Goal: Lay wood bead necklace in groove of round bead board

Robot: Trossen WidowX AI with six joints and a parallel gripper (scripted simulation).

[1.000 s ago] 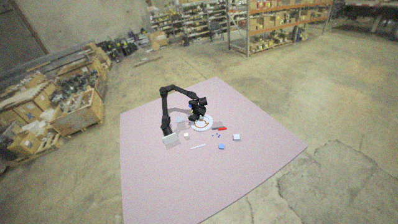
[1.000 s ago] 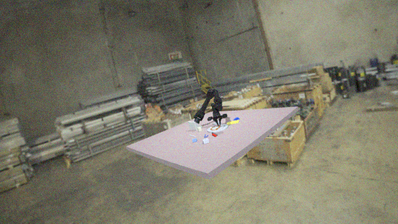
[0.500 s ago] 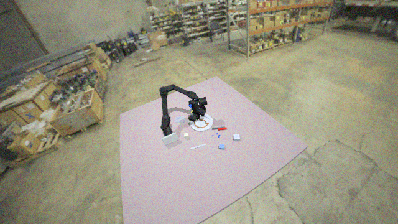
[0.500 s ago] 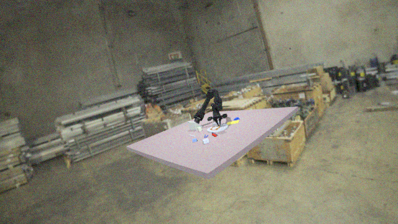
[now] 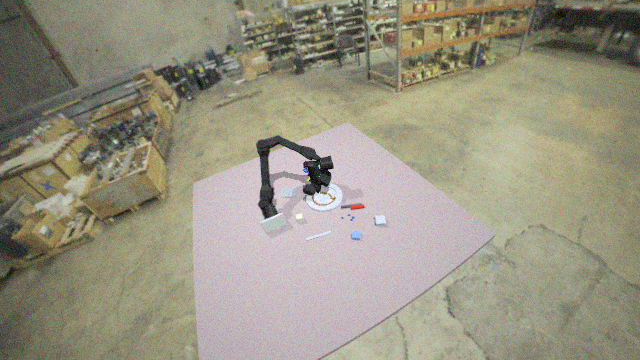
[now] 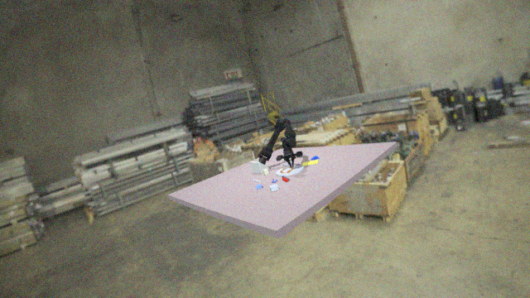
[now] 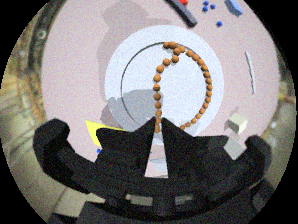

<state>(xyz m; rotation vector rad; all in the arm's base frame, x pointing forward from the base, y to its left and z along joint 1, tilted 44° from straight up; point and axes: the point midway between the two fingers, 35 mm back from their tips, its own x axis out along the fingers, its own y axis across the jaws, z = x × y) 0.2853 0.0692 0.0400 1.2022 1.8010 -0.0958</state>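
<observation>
Now: the yellow sheet 14 cm to the left of my gripper tip, 4 cm ahead of it and 1 cm below it. Also, from my gripper tip: cream cube: 15 cm behind, 13 cm to the right; red-handled tool: 18 cm to the right, 13 cm ahead, 1 cm below; grey plate: 16 cm behind, 10 cm to the left, 1 cm below.
</observation>
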